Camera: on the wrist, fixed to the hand. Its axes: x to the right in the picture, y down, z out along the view.
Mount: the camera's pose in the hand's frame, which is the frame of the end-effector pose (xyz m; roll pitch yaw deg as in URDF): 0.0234 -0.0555 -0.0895 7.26 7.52 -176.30
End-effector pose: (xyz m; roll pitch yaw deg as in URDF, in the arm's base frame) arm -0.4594 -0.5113 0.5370 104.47 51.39 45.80
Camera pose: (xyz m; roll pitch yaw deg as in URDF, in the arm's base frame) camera -0.5384 -0.4483 0.4991 -87.78 -49.01 -146.77
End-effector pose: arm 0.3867 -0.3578 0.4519 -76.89 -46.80 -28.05
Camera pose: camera 0.3322 -0.4418 0.4921 92.10 44.34 163.40
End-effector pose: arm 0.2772 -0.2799 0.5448 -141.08 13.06 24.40
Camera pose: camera 0.3249 -0.2726 0.6413 147.51 -21.22 -153.61
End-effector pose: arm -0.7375 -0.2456 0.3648 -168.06 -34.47 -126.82
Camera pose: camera -0.6868 -0.2376 0.4597 173.92 26.33 50.91
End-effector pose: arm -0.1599 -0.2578 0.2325 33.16 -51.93 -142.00
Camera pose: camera -0.2350 -0.3197 0.1860 -27.87 60.23 35.92
